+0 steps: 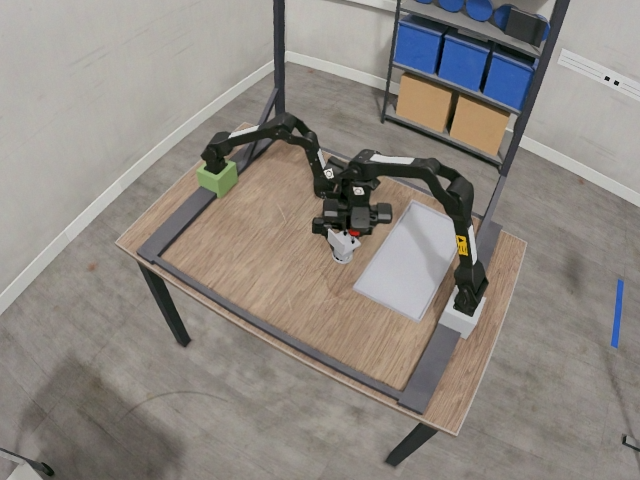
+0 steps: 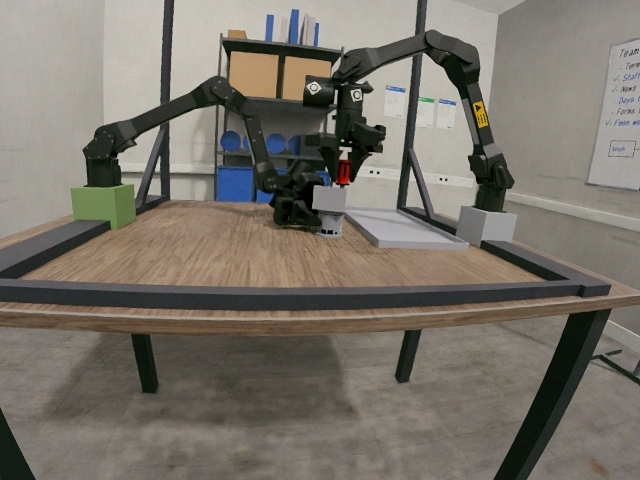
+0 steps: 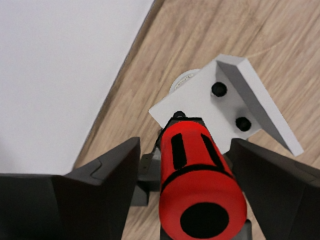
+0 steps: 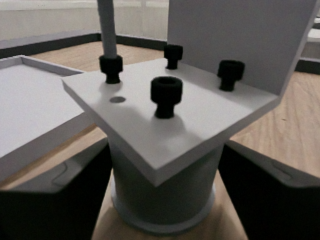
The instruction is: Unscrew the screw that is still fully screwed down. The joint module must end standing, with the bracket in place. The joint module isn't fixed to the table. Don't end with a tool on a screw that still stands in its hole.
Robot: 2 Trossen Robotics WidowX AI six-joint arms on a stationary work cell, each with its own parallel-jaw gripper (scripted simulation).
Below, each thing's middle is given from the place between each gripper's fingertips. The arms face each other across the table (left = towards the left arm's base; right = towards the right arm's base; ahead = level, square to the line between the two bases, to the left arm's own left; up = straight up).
My left hand is 80 mm above the grey bracket (image 2: 324, 198), 20 mm to the left of it and 10 mm short of it. From my left hand the other things lie so: grey joint module (image 4: 186, 198): 120 mm below, 20 mm to the right, 10 mm ahead; shallow grey tray (image 1: 405, 272): 170 mm to the left, 150 mm below, 120 mm behind.
I see my right gripper 2 cm short of the grey joint module and 2 cm to the right of it. Also, from my right hand: grey bracket (2 cm ahead, 2 cm to the left, 4 cm above); shallow grey tray (10 cm behind, 21 cm to the left, 3 cm below).
